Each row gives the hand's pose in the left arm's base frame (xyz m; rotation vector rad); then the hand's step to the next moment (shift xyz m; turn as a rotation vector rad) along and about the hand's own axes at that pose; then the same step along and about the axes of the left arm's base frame.
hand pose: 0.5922 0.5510 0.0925 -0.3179 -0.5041 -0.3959
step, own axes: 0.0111 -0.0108 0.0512 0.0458 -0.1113 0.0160
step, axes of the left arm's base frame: -0.0164 0.0072 0.0504 -0.0186 -0.1045 0.0590
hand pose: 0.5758 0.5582 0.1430 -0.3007 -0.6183 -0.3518
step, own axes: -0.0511 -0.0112 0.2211 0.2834 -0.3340 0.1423
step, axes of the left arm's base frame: -0.1557 0.0846 0.1422 0.0072 -0.3116 0.3391
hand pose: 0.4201 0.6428 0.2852 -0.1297 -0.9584 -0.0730
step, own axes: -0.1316 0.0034 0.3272 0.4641 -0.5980 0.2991
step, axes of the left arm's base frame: -0.3403 0.0506 0.0777 -0.0479 -0.5514 0.5968
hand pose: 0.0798 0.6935 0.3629 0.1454 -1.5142 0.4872
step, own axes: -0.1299 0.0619 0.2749 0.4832 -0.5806 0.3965
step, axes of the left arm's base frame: -0.2747 -0.0792 -0.1206 -0.1447 -0.5694 0.6185
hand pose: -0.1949 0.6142 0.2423 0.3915 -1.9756 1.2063
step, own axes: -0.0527 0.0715 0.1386 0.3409 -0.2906 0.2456
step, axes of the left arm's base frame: -0.0718 -0.0892 -0.1183 -0.1586 -0.3127 0.3716
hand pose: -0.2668 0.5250 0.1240 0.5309 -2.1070 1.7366
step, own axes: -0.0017 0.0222 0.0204 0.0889 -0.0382 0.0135
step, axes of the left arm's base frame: -0.0104 -0.0161 -0.0234 -0.0583 -0.0253 0.0742
